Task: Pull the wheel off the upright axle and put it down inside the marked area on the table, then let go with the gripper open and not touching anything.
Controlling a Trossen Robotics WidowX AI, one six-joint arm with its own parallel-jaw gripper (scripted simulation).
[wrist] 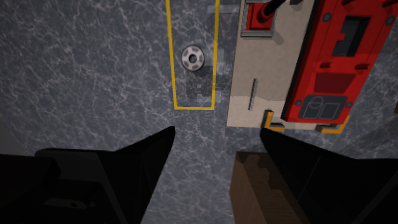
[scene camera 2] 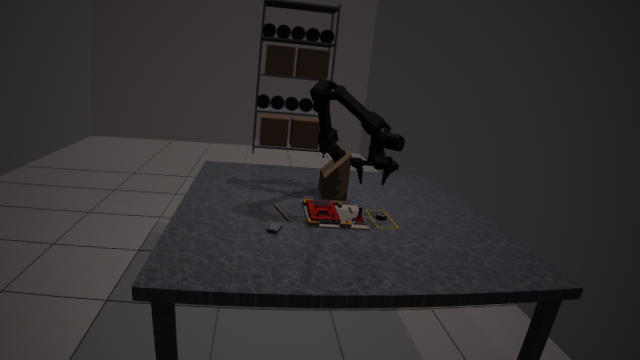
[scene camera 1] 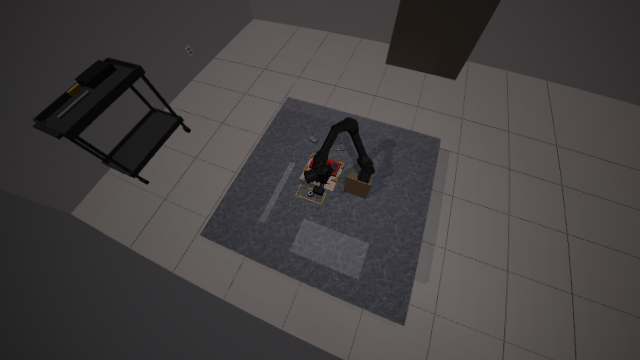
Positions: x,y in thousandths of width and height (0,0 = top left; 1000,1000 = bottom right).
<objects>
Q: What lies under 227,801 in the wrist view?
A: My gripper.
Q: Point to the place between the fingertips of my gripper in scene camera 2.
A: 580,512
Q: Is my gripper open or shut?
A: Open.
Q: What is my gripper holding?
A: Nothing.
</objects>
